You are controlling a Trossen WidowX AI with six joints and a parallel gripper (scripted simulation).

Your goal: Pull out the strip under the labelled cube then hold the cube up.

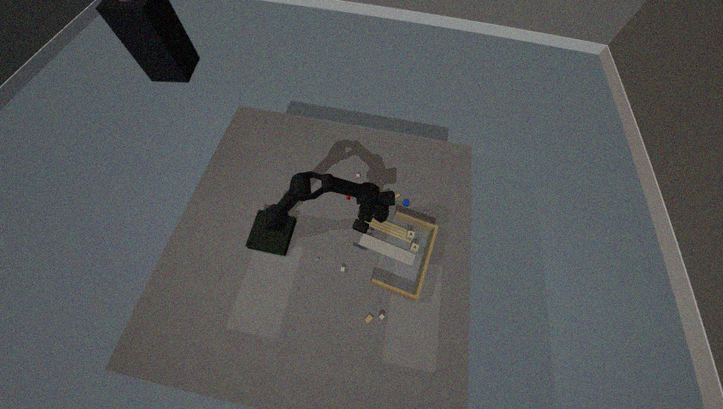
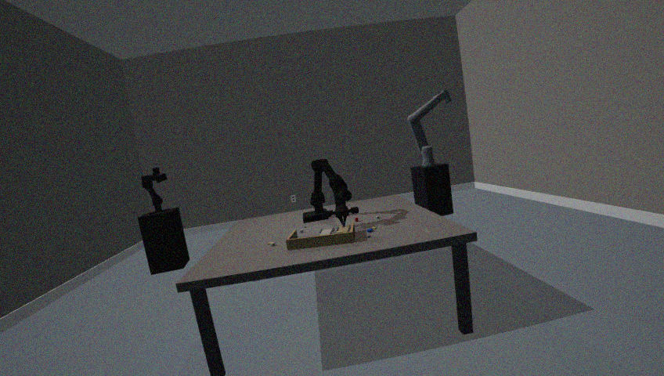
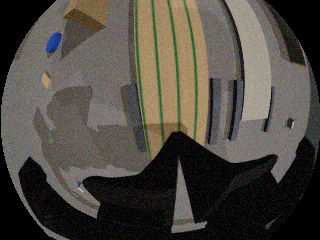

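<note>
Now: gripper tip 9 cm short of the strip and 3 cm to the left of it. Round my gripper tip: blue object 18 cm ahead, 9 cm to the left; red cylinder 9 cm behind, 10 cm to the left.
</note>
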